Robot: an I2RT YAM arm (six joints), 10 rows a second.
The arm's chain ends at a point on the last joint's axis. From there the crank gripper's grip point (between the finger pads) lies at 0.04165 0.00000 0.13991 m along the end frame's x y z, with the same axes.
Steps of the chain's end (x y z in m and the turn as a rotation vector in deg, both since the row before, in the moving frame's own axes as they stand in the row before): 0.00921, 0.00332, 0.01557, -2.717, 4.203, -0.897; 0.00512, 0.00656, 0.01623, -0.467, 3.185, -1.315; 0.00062, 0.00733, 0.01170, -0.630, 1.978, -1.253; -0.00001, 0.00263, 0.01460, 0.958, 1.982, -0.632; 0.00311, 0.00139, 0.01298, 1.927, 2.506, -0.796; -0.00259, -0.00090, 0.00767, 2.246, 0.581, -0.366; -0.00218, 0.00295, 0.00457, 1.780, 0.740, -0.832
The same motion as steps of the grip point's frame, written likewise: 0.01939, 0.00914, 0.01200, -2.717, 4.203, -0.897; 0.01283, 0.00665, 0.01370, -0.467, 3.185, -1.315; 0.00543, 0.00790, 0.01018, -0.630, 1.978, -1.253; 0.00479, -0.00018, 0.01305, 0.958, 1.982, -0.632; 0.00915, -0.00390, 0.01094, 1.927, 2.506, -0.796; -0.00119, -0.00665, 0.00713, 2.246, 0.581, -0.366; -0.00041, -0.00201, 0.00394, 1.780, 0.740, -0.832
